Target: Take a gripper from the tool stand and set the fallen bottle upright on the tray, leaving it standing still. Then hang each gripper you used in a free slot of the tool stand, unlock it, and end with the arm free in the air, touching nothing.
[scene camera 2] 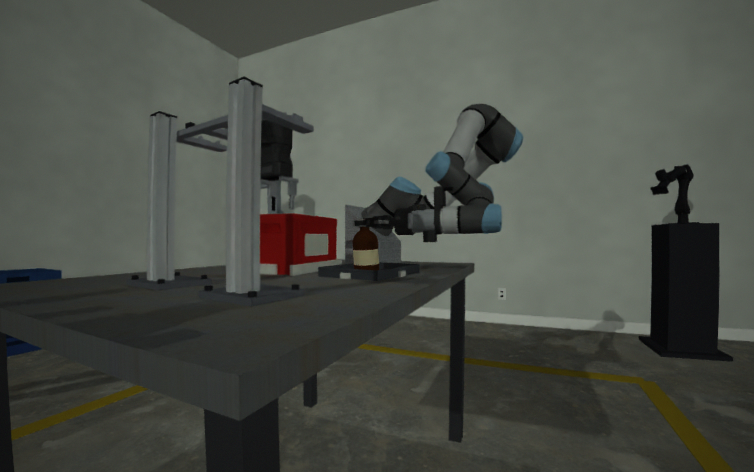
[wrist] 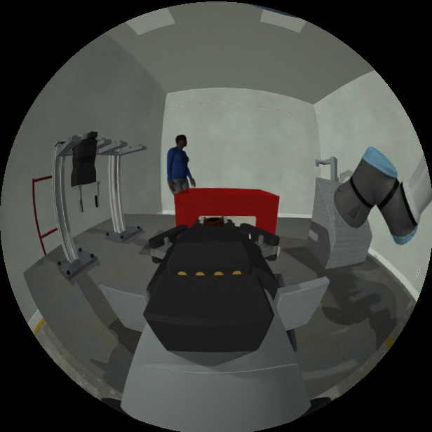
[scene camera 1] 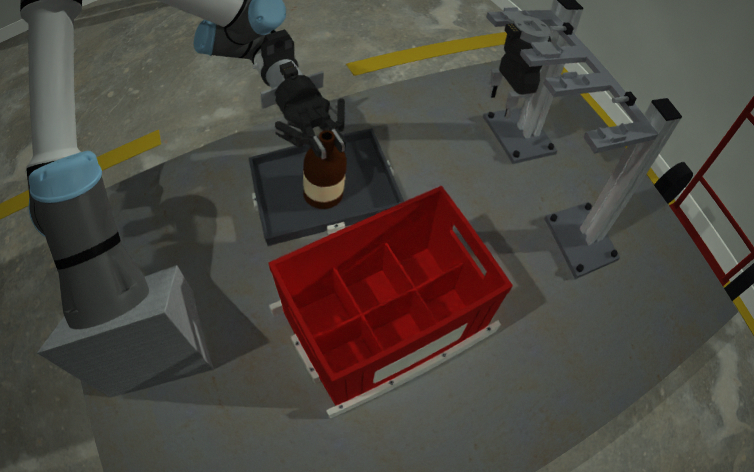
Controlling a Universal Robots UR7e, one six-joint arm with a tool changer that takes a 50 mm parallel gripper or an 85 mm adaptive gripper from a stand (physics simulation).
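The brown bottle with a cream label stands upright on the dark tray. My adaptive gripper lies level, its fingertips on both sides of the bottle's neck just below the mouth; it looks shut on the neck. In the wrist view the gripper body hides most of the bottle. The tool stand carries the parallel gripper in an end slot; other slots are free.
A red divided crate stands right beside the tray, between white rails. The grey base block carries the arm. A person in blue stands beyond the table. A red cart frame is behind the tool stand.
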